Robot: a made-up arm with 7 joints.
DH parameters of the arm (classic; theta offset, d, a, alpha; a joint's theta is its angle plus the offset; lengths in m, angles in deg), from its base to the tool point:
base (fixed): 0 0 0 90
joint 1: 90 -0.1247 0 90
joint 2: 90 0 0 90
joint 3: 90 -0.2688 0 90
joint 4: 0 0 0 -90
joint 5: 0 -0.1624 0 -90
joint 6: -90 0 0 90
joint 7: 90 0 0 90
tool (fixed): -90 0 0 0
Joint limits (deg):
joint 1: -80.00..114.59
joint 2: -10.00..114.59
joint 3: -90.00..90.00
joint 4: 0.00..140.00
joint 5: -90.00..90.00
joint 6: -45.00..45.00
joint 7: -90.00..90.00
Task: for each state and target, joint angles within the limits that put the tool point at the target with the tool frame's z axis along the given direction. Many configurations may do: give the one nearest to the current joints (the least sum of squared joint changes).
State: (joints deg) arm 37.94 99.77 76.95 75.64 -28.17 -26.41 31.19
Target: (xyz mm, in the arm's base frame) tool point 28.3 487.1 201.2 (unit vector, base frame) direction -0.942 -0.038 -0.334
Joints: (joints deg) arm 1.20 107.85 67.85 32.06 1.11 -45.00 51.16
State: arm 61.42 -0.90 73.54 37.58 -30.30 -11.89 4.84
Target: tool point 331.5 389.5 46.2 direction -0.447 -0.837 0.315
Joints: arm 96.90 32.04 82.66 16.94 -23.98 -0.28 -27.96
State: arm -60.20 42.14 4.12 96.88 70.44 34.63 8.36
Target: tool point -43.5 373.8 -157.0 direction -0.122 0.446 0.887
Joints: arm -77.74 56.93 26.65 96.60 78.03 40.81 23.01
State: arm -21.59 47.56 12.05 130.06 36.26 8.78 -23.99
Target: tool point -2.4 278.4 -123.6 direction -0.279 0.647 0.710
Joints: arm -72.66 69.64 8.15 133.16 43.22 13.05 10.09
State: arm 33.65 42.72 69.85 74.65 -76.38 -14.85 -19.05
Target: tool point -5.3 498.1 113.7 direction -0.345 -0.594 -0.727
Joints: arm 29.56 87.59 66.28 52.00 -84.85 -23.87 2.93
